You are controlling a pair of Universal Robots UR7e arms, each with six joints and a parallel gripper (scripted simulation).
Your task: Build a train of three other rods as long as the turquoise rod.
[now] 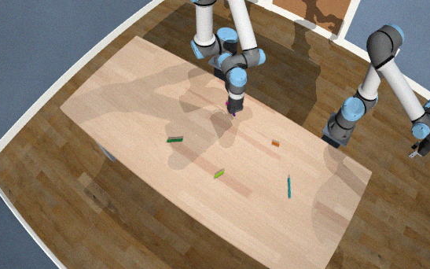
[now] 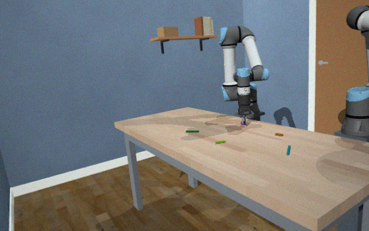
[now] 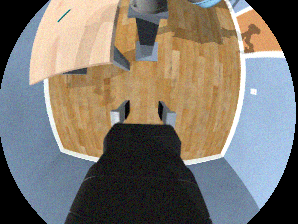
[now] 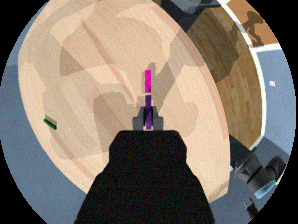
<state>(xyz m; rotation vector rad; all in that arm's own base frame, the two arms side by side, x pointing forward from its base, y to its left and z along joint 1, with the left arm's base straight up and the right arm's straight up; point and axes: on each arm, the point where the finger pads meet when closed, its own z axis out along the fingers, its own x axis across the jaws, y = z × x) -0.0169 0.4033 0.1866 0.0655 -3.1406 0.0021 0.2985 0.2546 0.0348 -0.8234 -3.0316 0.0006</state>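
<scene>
My right gripper is now 2 cm above the purple rod. Round my right hand: green rod (31 cm ahead, 14 cm to the right, 3 cm below); then orange rod (28 cm to the left, 3 cm below, 1 cm ahead); then lime rod (32 cm ahead, 15 cm to the left, 3 cm below).
</scene>
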